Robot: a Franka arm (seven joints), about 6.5 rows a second.
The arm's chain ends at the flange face. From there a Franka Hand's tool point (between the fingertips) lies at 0.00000 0.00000 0.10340 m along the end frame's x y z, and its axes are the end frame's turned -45 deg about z.
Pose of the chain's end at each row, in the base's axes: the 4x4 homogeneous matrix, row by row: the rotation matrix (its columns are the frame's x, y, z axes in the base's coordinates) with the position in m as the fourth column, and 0 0 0 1 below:
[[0.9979 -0.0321 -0.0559 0.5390], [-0.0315 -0.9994 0.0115 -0.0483], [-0.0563 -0.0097 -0.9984 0.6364], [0 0 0 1]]
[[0.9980 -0.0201 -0.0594 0.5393], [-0.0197 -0.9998 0.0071 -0.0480], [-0.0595 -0.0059 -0.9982 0.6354], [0 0 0 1]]
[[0.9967 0.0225 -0.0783 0.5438], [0.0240 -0.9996 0.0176 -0.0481], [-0.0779 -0.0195 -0.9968 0.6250], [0 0 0 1]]
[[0.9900 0.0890 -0.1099 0.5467], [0.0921 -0.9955 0.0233 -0.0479], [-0.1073 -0.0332 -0.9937 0.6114], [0 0 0 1]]
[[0.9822 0.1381 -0.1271 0.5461], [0.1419 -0.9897 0.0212 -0.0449], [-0.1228 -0.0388 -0.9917 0.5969], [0 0 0 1]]
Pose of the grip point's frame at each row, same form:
[[0.7283 0.6829 -0.0559 0.5332], [0.6844 -0.7290 0.0115 -0.0471], [-0.0330 -0.0467 -0.9984 0.5332], [0 0 0 1]]
[[0.7199 0.6915 -0.0594 0.5332], [0.6930 -0.7209 0.0071 -0.0473], [-0.0379 -0.0462 -0.9982 0.5322], [0 0 0 1]]
[[0.6889 0.7207 -0.0783 0.5357], [0.7238 -0.6899 0.0176 -0.0463], [-0.0413 -0.0689 -0.9968 0.5219], [0 0 0 1]]
[[0.6371 0.7630 -0.1099 0.5353], [0.7690 -0.6388 0.0233 -0.0455], [-0.0524 -0.0993 -0.9937 0.5087], [0 0 0 1]]
[[0.5969 0.7922 -0.1271 0.5330], [0.8002 -0.5995 0.0212 -0.0427], [-0.0594 -0.1143 -0.9917 0.4944], [0 0 0 1]]

